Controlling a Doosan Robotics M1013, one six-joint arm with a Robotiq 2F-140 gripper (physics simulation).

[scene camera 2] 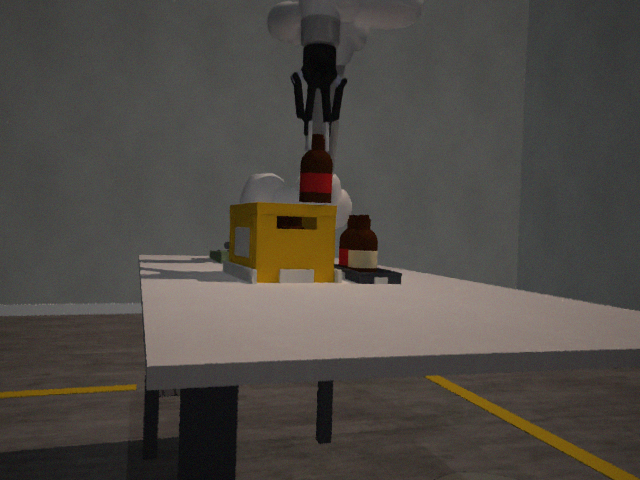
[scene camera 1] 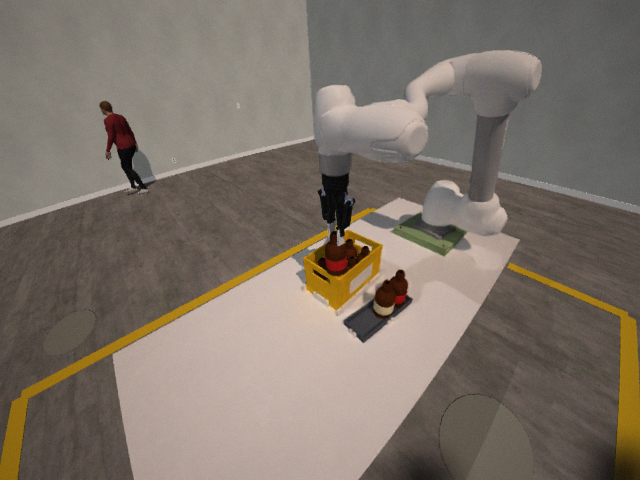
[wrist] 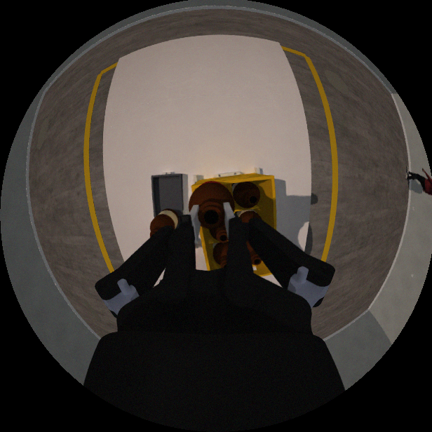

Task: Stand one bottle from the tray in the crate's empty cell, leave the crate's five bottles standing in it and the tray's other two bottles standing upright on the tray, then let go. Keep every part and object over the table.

Labels:
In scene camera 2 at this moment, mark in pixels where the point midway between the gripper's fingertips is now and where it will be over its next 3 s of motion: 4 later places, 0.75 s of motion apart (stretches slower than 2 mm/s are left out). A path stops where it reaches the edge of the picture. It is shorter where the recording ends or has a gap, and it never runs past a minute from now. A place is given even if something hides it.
My gripper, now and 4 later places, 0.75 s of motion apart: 316,150; 313,151; 312,162; 312,174; 312,188

